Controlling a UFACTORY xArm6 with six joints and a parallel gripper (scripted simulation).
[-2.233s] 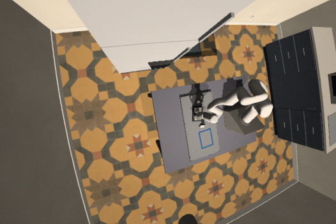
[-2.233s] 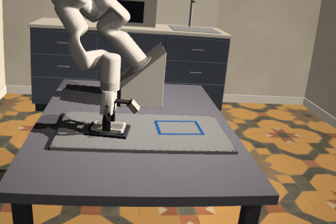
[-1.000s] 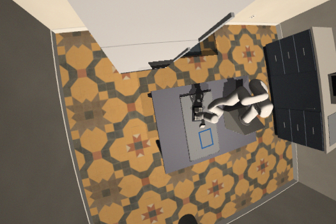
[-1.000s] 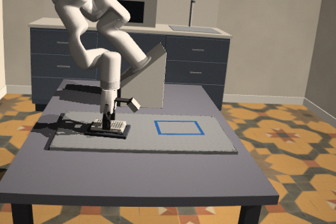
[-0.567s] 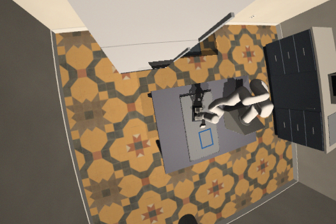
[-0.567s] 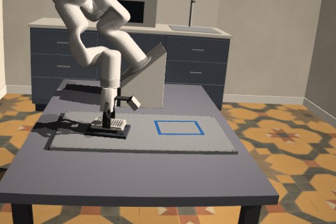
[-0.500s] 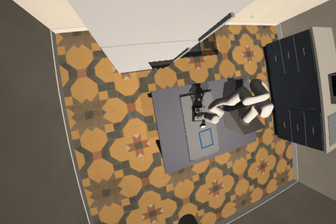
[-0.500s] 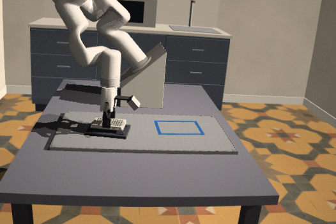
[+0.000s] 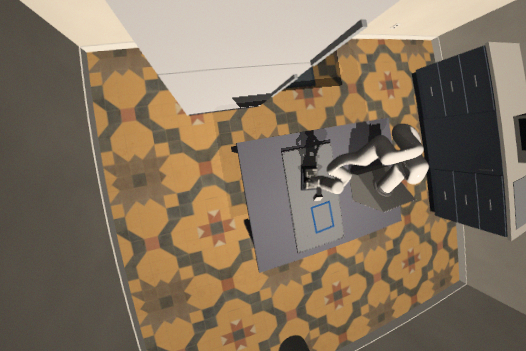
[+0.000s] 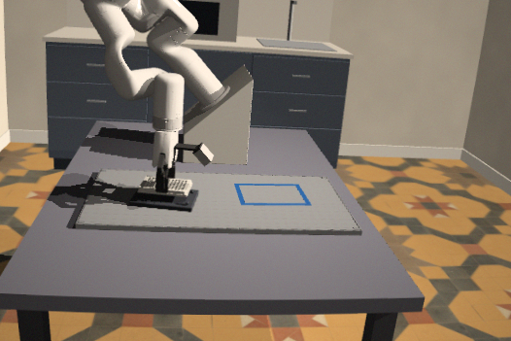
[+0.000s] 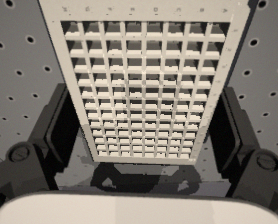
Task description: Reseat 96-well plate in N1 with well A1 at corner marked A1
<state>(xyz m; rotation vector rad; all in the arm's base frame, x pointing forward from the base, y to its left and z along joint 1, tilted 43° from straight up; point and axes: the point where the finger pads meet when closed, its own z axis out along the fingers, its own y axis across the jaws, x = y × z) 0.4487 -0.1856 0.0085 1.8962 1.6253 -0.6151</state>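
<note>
My gripper is now 40 mm above the dark plate nest N1. Round my hand: white 96-well plate (10 mm below); white tag (70 mm behind, 70 mm to the right, 40 mm below).
</note>
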